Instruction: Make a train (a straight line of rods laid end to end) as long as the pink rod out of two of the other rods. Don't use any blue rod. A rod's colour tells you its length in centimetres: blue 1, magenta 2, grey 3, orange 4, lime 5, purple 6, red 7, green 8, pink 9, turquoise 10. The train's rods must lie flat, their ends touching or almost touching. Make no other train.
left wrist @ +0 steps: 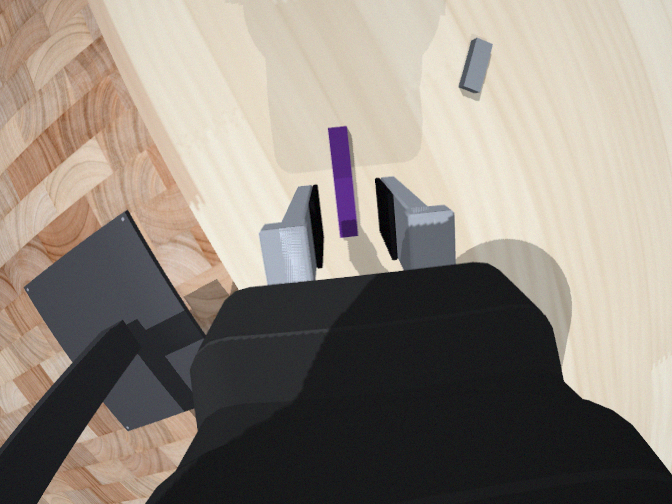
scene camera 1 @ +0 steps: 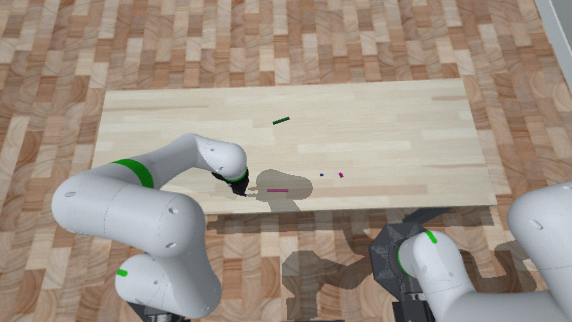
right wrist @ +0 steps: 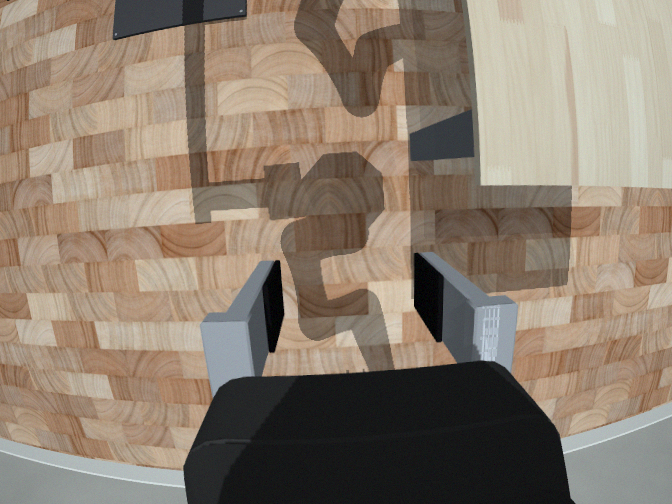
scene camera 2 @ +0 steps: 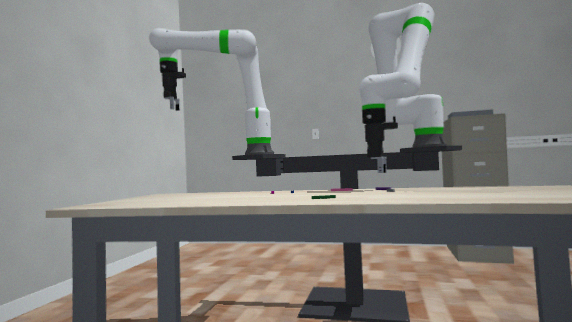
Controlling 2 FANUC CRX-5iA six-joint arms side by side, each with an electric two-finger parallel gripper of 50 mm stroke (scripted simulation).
The pictures show: my left gripper, my right gripper, a purple rod and a grey rod.
